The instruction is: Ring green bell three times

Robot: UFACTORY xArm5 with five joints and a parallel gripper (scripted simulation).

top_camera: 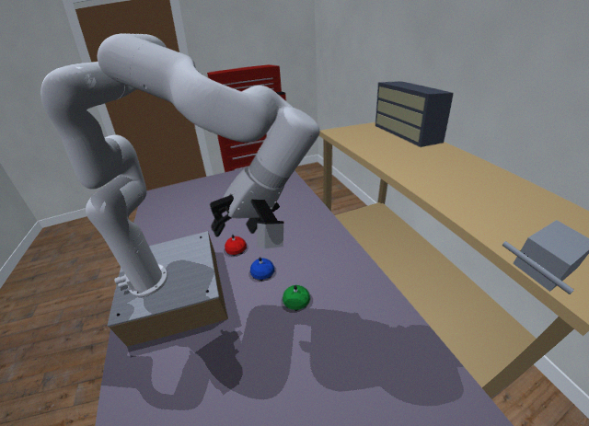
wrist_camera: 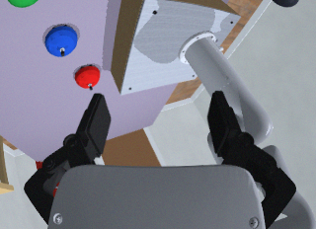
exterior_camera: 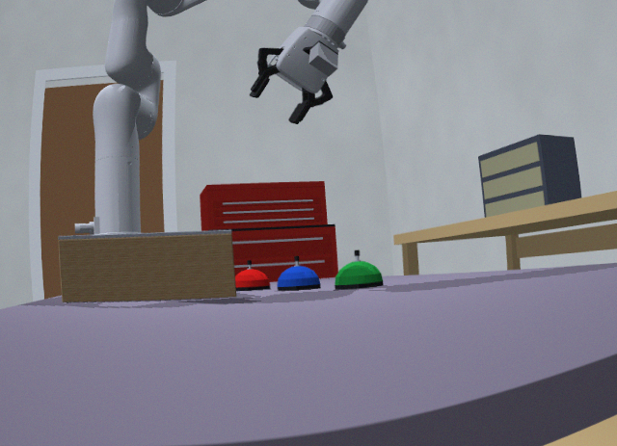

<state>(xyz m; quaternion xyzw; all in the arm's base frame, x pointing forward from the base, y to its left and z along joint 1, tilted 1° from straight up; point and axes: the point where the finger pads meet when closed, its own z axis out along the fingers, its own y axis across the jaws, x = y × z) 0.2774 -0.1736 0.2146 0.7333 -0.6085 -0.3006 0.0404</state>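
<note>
Right now the green bell is 290 mm below my hand, 130 mm ahead of it and 20 mm to the right of it. Round my hand: blue bell (290 mm below, 140 mm to the left, 80 mm ahead); then red bell (310 mm to the left, 290 mm below, 30 mm ahead).
</note>
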